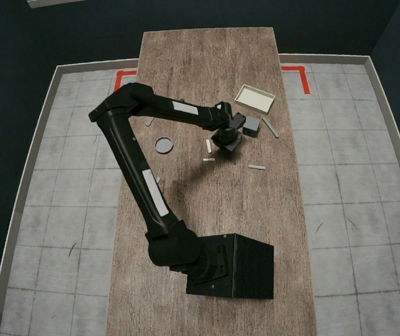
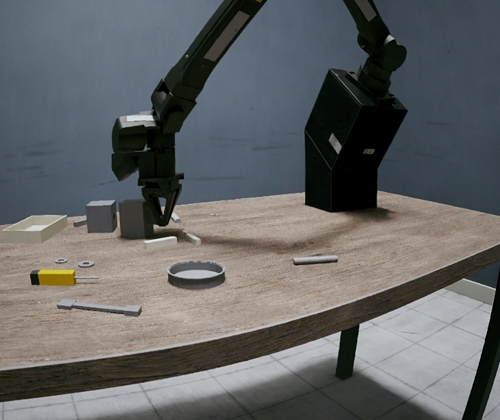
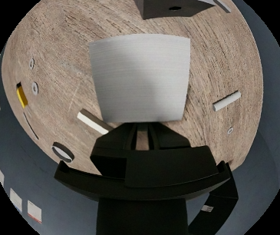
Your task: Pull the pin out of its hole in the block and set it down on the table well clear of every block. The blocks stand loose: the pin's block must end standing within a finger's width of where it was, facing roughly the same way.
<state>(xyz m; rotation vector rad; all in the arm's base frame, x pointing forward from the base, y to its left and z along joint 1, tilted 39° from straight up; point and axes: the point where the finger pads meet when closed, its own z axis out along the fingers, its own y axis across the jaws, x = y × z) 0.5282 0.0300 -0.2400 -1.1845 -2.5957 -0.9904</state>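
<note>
My hand is 20 mm to the left of the grey pin and 20 mm short of it. The rest, counted from my hand: grey ring dish: 260 mm to the left, 70 mm ahead, 20 mm below; then darker grey block: 130 mm to the right, 90 mm ahead; then light grey block: 40 mm to the right, 40 mm ahead, 10 mm above.
</note>
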